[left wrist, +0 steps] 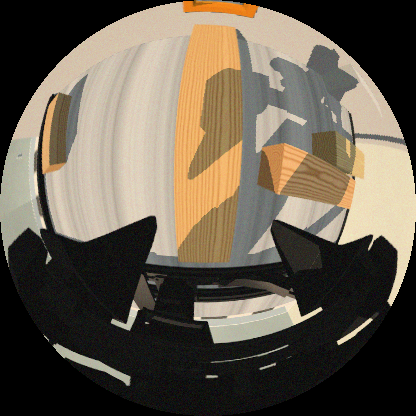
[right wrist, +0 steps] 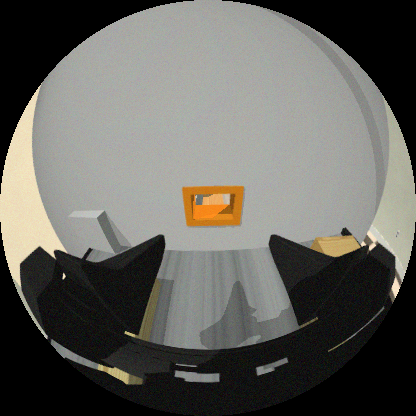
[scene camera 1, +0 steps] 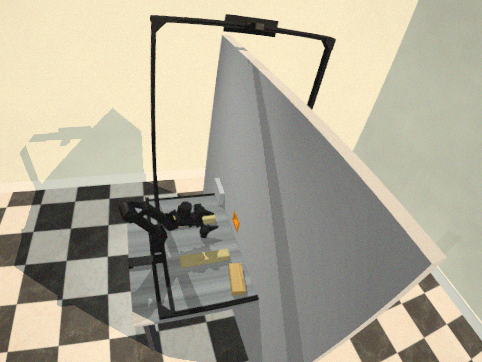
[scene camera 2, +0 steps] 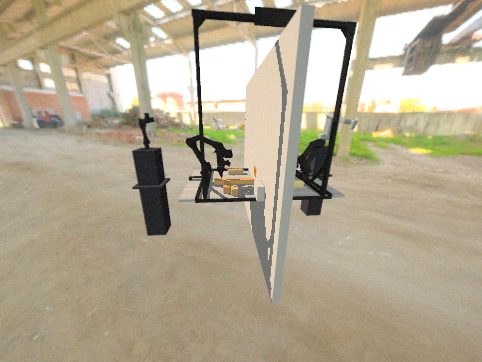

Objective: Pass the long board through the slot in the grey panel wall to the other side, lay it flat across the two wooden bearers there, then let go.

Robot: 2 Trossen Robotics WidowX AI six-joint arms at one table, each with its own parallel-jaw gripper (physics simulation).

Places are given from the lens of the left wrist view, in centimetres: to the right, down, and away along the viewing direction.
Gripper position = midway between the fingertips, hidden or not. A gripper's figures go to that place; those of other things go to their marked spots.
my left gripper (left wrist: pixel 216 224): 1, 1, 10
grey panel wall (left wrist: pixel 367 129): 56, -27, 12
